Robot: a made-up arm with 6 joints. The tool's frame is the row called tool. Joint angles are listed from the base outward.
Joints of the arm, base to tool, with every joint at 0 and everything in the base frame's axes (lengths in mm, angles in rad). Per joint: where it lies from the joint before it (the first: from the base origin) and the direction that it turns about. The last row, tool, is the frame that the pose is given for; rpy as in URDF.
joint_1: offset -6.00 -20.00 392.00 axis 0 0 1
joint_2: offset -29.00 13.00 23.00 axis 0.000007 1 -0.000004
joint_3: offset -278.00 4.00 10.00 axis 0.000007 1 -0.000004
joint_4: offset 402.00 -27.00 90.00 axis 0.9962 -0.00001 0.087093
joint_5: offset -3.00 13.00 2.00 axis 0.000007 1 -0.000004
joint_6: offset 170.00 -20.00 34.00 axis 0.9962 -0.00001 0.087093
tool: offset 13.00 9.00 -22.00 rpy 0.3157 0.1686 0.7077
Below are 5 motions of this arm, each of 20 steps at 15 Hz.
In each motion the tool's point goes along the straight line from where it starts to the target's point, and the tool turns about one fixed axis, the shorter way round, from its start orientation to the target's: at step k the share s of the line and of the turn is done. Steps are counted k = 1, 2, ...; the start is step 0. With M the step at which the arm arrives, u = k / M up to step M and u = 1 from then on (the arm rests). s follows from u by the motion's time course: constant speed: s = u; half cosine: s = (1 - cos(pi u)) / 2; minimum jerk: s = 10 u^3 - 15 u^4 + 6 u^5.
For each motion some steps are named. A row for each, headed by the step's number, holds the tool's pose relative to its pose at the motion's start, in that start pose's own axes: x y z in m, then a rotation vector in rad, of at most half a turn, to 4 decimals.
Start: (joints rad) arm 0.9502 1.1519 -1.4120 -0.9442 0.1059 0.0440
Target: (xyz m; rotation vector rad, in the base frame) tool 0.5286 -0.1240 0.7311 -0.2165 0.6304 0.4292
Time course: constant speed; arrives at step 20
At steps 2, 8, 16, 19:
2: -0.0160 -0.0221 -0.0460 0.0829 0.0417 -0.0513
8: -0.0642 -0.0882 -0.1839 0.3315 0.1666 -0.2053
16: -0.1284 -0.1765 -0.3678 0.6630 0.3333 -0.4106
19: -0.1525 -0.2096 -0.4367 0.7873 0.3957 -0.4876

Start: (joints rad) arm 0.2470 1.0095 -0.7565 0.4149 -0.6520 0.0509
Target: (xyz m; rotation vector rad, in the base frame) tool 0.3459 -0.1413 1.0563 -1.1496 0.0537 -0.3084
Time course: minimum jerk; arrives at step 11
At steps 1, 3, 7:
1: -0.0001 0.0005 0.0024 -0.0110 0.0046 -0.0066
3: -0.0012 0.0107 0.0479 -0.2169 0.0903 -0.1304
7: -0.0071 0.0617 0.2761 -1.2504 0.5207 -0.7516

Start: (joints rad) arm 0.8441 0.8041 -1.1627 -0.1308 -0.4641 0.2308
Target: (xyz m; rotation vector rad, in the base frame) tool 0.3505 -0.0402 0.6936 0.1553 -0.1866 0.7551
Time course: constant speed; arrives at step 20
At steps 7, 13, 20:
7: -0.1212 -0.0433 -0.0667 -0.0240 0.0994 -0.3225
13: -0.2250 -0.0804 -0.1239 -0.0445 0.1846 -0.5990
20: -0.3462 -0.1237 -0.1906 -0.0685 0.2840 -0.9215

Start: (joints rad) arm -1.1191 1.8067 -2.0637 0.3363 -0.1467 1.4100
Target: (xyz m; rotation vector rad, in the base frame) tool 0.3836 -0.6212 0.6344 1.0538 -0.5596 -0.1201
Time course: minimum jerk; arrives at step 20
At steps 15, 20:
15: -0.2389 -0.2603 0.0098 -0.2290 0.3691 -0.6935
20: -0.2665 -0.2903 0.0109 -0.2555 0.4118 -0.7736

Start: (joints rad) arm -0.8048 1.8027 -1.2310 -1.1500 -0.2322 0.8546
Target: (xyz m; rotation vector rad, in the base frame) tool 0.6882 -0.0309 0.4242 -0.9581 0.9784 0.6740
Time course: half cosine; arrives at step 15
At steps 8, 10, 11, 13, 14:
8: 0.1625 0.1944 -0.0024 -0.7665 0.2937 0.0322
10: 0.2207 0.2641 -0.0033 -1.0409 0.3989 0.0437
11: 0.2456 0.2938 -0.0037 -1.1583 0.4439 0.0486
13: 0.2816 0.3369 -0.0042 -1.3279 0.5089 0.0558
14: 0.2911 0.3482 -0.0043 -1.3728 0.5261 0.0576

